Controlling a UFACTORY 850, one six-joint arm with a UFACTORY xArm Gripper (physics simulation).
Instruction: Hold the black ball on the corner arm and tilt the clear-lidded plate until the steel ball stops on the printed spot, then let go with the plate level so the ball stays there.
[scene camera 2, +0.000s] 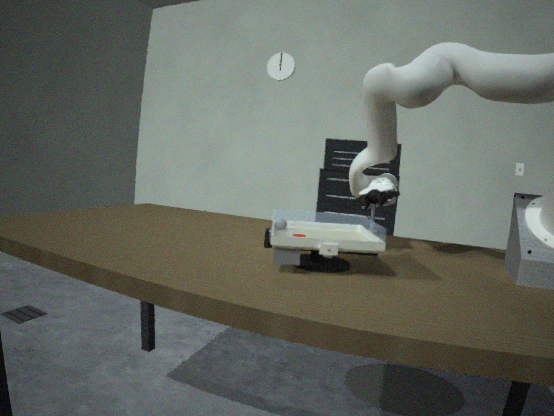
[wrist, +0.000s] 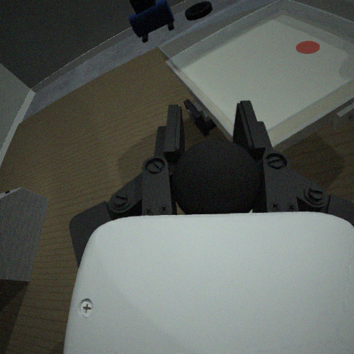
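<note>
The clear-lidded plate (scene camera 2: 352, 245) (wrist: 250, 70) stands on a dark round base and looks close to level; a slight tilt is hard to judge. The steel ball (scene camera 2: 280, 223) is in the plate's far left part in the scene view, apart from the red printed spot (scene camera 2: 299, 235) (wrist: 307, 47). In the wrist view the steel ball (wrist: 348, 70) shows faintly at the right edge. My gripper (scene camera 2: 375, 199) (wrist: 208, 120) is shut on the black ball (wrist: 217, 177), beyond the plate's near corner in the wrist view. The ball's rod shows below the fingers in the scene view.
The plate's base stands on the wooden table (scene camera 2: 190, 255). The robot's grey mount (scene camera 2: 530, 257) is at the right. A dark cabinet (scene camera 2: 340, 192) stands behind the table. A blue object (wrist: 151, 19) and a black ring-like object (wrist: 198, 10) show beyond the table.
</note>
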